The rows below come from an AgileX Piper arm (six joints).
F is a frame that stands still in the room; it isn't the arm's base.
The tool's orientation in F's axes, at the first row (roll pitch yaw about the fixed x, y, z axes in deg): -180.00, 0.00, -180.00
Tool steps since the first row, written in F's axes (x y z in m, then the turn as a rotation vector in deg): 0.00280, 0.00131, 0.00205, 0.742, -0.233, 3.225; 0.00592, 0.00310, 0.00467, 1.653, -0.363, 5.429; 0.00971, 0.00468, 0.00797, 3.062, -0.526, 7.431; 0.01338, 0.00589, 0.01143, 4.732, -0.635, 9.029; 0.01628, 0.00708, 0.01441, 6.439, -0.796, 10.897; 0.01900, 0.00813, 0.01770, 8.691, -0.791, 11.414
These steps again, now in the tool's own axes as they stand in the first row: -0.00280, 0.00131, -0.00205, -0.742, -0.233, -3.225; -0.00592, 0.00310, -0.00467, -1.653, -0.363, -5.429; -0.00971, 0.00468, -0.00797, -3.062, -0.526, -7.431; -0.01338, 0.00589, -0.01143, -4.732, -0.635, -9.029; -0.01628, 0.00708, -0.01441, -6.439, -0.796, -10.897; -0.01900, 0.00813, -0.01770, -8.691, -0.791, -11.414
